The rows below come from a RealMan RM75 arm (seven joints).
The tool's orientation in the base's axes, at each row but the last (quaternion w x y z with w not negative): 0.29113 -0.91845 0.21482 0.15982; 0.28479 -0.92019 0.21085 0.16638; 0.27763 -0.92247 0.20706 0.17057; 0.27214 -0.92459 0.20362 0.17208; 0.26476 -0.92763 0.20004 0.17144; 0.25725 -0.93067 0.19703 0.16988; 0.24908 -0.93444 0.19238 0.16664; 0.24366 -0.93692 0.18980 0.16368; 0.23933 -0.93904 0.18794 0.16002; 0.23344 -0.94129 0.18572 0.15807; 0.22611 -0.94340 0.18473 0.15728; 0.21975 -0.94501 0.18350 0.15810
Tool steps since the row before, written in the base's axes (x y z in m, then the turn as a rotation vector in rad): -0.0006 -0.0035 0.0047 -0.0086 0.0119 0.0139; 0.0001 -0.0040 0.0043 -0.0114 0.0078 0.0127; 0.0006 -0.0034 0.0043 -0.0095 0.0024 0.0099; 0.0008 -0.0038 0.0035 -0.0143 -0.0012 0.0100; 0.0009 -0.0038 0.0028 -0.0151 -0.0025 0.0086; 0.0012 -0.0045 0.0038 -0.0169 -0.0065 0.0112; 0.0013 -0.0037 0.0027 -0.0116 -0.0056 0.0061; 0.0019 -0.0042 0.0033 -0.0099 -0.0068 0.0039; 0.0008 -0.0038 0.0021 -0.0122 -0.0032 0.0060; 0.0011 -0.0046 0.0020 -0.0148 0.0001 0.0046; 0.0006 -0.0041 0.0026 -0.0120 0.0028 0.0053; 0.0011 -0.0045 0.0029 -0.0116 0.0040 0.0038
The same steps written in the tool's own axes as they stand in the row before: -0.0014 0.0007 -0.0057 -0.0168 -0.0111 -0.0022; -0.0006 0.0010 -0.0058 -0.0175 -0.0061 -0.0032; -0.0004 0.0004 -0.0055 -0.0131 -0.0017 -0.0045; 0.0003 0.0010 -0.0051 -0.0162 0.0033 -0.0056; 0.0007 0.0014 -0.0046 -0.0159 0.0053 -0.0051; 0.0007 0.0014 -0.0058 -0.0175 0.0082 -0.0090; 0.0011 0.0013 -0.0045 -0.0110 0.0072 -0.0055; 0.0015 0.0013 -0.0053 -0.0083 0.0083 -0.0046; 0.0009 0.0019 -0.0039 -0.0122 0.0055 -0.0041; 0.0015 0.0026 -0.0042 -0.0148 0.0044 -0.0007; 0.0007 0.0022 -0.0043 -0.0134 0.0008 -0.0006; 0.0011 0.0023 -0.0048 -0.0128 0.0001 0.0012
